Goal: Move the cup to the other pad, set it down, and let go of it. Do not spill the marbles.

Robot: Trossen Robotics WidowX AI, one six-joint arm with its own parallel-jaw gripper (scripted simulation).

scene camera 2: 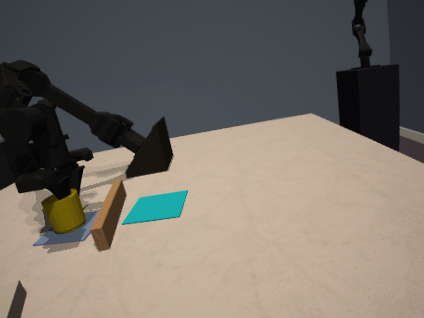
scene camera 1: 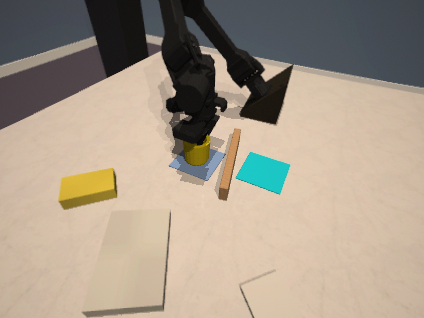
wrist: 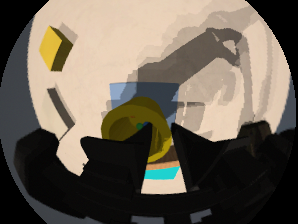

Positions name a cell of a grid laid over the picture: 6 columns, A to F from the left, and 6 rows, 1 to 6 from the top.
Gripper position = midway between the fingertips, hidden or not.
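The gripper is visible from scene camera 2 (B4) and scene camera 1 (C3), and the wrist view (D4) has it as well.
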